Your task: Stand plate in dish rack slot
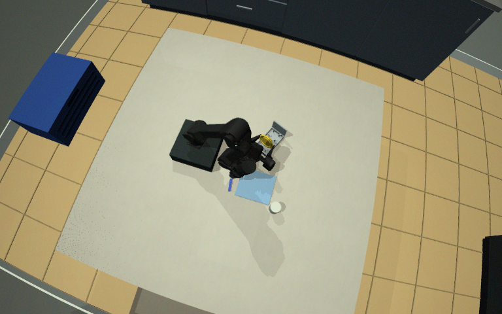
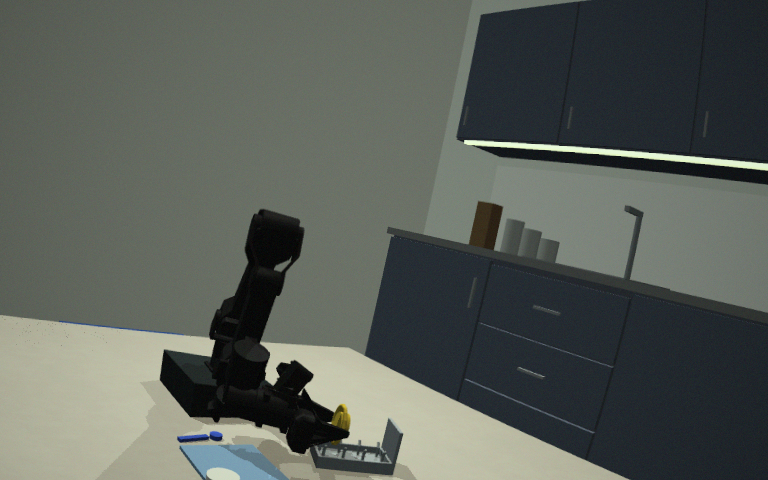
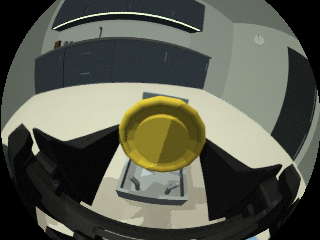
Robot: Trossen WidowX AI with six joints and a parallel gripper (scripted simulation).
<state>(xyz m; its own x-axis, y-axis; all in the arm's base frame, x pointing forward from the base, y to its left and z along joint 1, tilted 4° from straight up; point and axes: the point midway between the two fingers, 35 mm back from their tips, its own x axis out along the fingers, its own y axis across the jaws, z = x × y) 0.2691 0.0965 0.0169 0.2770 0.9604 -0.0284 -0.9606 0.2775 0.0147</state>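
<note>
The grey dish rack is 1 cm ahead of my gripper tip, 2 cm to the left of it and 4 cm below it. The rest, counted from my gripper tip: light blue mat 3 cm ahead, 19 cm to the right, 6 cm below; blue spoon 7 cm behind, 21 cm to the right, 6 cm below; yellow plate 1 cm to the right.
</note>
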